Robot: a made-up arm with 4 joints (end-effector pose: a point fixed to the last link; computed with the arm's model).
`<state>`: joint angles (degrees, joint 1 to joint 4).
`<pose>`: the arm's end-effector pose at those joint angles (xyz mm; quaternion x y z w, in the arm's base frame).
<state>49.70 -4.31 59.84 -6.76</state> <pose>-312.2 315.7 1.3 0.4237 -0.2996 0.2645 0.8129</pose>
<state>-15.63 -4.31 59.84 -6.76</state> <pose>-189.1 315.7 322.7 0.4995 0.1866 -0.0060 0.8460</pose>
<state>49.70 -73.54 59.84 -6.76</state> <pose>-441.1 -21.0 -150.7 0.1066 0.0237 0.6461 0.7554</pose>
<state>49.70 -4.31 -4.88 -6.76</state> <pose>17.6 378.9 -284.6 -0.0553 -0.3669 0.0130 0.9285</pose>
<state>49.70 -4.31 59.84 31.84</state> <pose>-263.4 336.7 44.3 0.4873 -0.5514 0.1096 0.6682</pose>
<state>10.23 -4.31 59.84 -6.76</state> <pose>-282.1 315.7 214.5 0.4882 -0.0075 0.1059 0.8663</pose>
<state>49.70 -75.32 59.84 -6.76</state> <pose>-440.5 -31.7 -150.0 0.0974 0.0325 0.6533 0.7501</pose>
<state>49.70 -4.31 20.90 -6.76</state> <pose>-121.7 414.5 -170.1 0.1422 -0.3533 0.1183 0.9170</pose>
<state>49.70 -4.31 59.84 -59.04</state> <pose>-367.7 243.6 -2.2 0.2639 0.0892 0.4241 0.8617</pose>
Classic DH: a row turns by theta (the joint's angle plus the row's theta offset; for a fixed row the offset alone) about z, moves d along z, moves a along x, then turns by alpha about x. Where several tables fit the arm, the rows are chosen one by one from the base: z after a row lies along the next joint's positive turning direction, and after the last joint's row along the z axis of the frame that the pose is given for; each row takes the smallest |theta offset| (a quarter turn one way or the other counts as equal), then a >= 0, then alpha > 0; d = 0 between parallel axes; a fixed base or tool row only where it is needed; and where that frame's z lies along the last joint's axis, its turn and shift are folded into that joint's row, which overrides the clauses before.
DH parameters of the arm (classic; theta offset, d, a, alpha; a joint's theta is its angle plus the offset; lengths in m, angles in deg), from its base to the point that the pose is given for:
base (fixed): 0 0.066 0 90
joint 1: 0 -0.003 -0.107 90
joint 2: -90 0.072 0.01 -90
joint 3: -90 -0.061 0.051 90
joint 4: -90 -0.389 0.049 90
tool (fixed): 180 -0.091 0 0

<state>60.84 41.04 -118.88 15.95</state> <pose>114.1 -177.0 -425.8 -0.6773 -0.0592 -0.4726 0.5607</pose>
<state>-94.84 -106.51 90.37 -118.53</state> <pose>319.6 -101.7 85.8 -0.2994 -0.2407 -0.6399 0.6656</pose>
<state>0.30 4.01 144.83 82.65</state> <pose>-102.4 -241.9 308.5 0.7101 -0.2250 -0.6352 0.2041</pose>
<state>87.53 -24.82 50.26 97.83</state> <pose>-180.4 313.7 -137.6 0.4305 -0.8875 0.1565 0.0498</pose>
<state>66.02 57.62 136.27 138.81</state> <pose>-314.9 -166.9 -131.2 -0.5481 0.2225 0.6270 0.5069</pose>
